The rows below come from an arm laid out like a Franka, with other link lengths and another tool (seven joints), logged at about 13 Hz.
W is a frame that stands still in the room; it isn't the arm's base.
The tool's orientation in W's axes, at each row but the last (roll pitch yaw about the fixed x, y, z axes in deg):
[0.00 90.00 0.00]
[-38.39 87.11 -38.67]
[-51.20 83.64 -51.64]
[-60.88 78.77 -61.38]
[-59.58 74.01 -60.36]
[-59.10 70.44 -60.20]
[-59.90 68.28 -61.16]
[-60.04 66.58 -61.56]
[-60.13 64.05 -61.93]
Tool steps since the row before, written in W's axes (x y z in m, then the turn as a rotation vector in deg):
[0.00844 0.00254 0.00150 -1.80 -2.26 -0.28]
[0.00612 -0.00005 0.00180 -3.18 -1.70 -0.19]
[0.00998 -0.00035 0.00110 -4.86 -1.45 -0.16]
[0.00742 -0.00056 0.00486 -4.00 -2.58 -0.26]
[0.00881 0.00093 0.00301 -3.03 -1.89 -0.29]
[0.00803 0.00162 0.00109 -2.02 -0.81 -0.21]
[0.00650 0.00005 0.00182 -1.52 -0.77 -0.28]
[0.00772 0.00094 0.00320 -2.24 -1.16 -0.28]
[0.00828 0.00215 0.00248 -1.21 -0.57 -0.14]
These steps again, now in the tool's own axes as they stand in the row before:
[-0.00150 0.00254 0.00844 0.28 -2.26 -1.80]
[-0.00156 -0.00007 0.00619 0.12 -1.71 -3.18]
[-0.00038 -0.00034 0.01003 -0.05 -1.48 -4.85]
[-0.00398 -0.00125 0.00785 0.32 -2.56 -4.01]
[-0.00192 0.00045 0.00915 0.32 -1.86 -3.05]
[-0.00016 0.00159 0.00811 0.10 -0.80 -2.03]
[-0.00055 -0.00020 0.00673 0.24 -0.72 -1.55]
[-0.00180 0.00025 0.00821 0.24 -1.13 -2.26]
[-0.00136 0.00164 0.00865 0.10 -0.56 -1.22]

